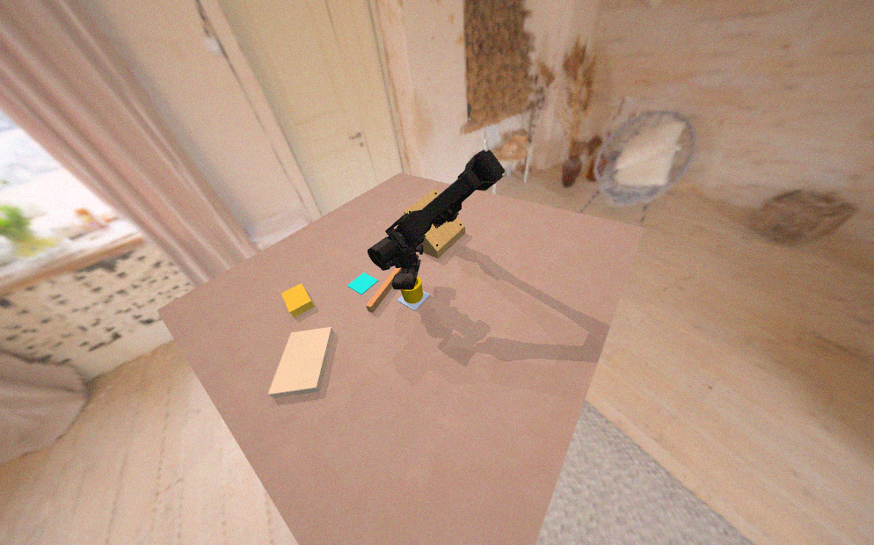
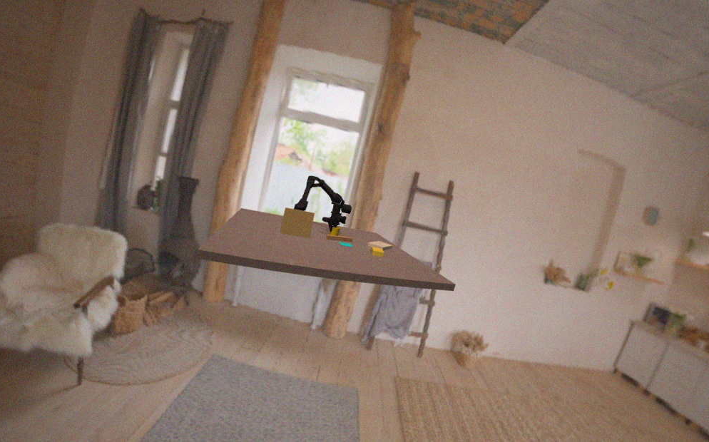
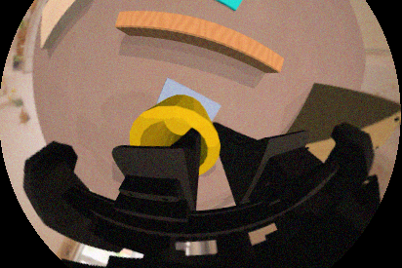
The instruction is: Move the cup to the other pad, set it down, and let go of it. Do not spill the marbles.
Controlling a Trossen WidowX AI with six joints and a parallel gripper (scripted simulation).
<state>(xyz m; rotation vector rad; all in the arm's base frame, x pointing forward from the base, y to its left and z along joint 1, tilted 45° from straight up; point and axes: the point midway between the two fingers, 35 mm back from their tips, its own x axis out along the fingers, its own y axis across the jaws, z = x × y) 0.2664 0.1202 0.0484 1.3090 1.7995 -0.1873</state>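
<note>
My gripper tip is 40 mm above the grey-blue pad, 20 mm to the right of it and 20 mm short of it. Also, from my gripper tip: thin wooden bar: 80 mm to the right, 50 mm ahead, 30 mm below; yellow cup: 20 mm to the left, 20 mm ahead.
</note>
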